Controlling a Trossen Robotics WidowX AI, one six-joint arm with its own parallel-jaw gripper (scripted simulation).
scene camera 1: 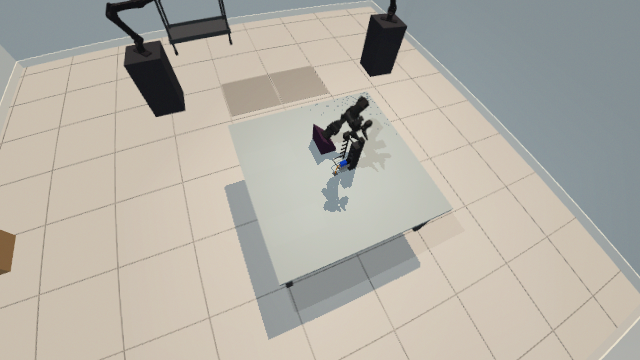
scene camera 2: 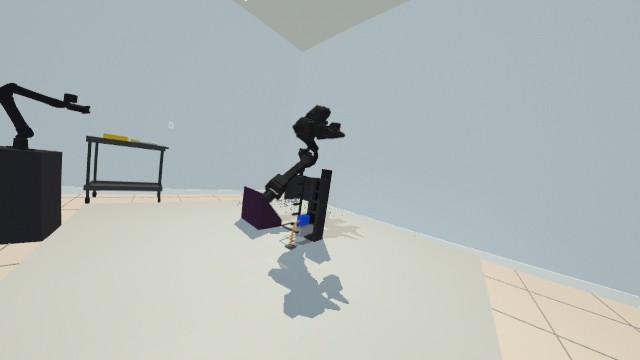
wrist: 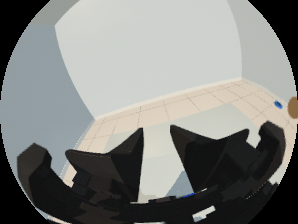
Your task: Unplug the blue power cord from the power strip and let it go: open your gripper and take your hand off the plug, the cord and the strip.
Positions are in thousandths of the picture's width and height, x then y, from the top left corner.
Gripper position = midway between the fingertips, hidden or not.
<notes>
In view: the gripper (scene camera 2: 535,376).
The gripper shows as well in the wrist view (wrist: 525,578).
</notes>
